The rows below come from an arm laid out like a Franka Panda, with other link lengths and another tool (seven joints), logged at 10 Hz.
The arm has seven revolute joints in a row. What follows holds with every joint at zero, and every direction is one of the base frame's. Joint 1 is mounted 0.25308 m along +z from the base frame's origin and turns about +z. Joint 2 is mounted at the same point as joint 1 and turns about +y. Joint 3 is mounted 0.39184 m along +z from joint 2 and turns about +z. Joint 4 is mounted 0.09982 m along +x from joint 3 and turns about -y. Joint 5 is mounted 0.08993 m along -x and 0.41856 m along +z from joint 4 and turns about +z. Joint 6 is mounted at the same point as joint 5 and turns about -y. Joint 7 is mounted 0.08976 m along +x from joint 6 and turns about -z. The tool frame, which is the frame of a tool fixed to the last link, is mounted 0.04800 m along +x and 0.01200 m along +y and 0.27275 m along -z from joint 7; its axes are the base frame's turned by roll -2.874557, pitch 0.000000 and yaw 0.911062 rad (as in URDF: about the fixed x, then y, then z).
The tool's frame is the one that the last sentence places.
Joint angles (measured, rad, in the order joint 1, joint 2, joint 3, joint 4, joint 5, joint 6, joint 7), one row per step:
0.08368 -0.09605 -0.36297 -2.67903 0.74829 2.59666 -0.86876
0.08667 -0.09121 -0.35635 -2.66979 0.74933 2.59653 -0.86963
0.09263 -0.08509 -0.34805 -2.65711 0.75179 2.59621 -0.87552
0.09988 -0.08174 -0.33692 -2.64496 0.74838 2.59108 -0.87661
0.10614 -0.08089 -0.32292 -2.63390 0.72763 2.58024 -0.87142
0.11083 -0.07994 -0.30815 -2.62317 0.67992 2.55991 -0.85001
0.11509 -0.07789 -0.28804 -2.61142 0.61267 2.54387 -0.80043
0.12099 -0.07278 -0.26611 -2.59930 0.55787 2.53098 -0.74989
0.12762 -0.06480 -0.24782 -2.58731 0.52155 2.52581 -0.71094
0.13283 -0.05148 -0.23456 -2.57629 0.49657 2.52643 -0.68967
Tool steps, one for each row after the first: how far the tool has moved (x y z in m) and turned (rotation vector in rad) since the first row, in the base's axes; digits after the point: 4 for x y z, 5 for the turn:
0.0049 0.0033 0.0018 -0.00308 -0.00446 0.00924
0.0117 0.0088 0.0046 -0.00745 -0.01276 0.02651
0.0178 0.0178 0.0081 -0.00986 -0.01847 0.05036
0.0218 0.0293 0.0112 -0.01553 -0.01835 0.08715
0.0222 0.0419 0.0121 -0.02600 -0.00342 0.13417
0.0227 0.0539 0.0120 -0.04745 0.02104 0.17373
0.0240 0.0667 0.0111 -0.06681 0.04465 0.20333
0.0269 0.0771 0.0101 -0.08346 0.05969 0.22245
0.0300 0.0842 0.0069 -0.09939 0.06979 0.24057

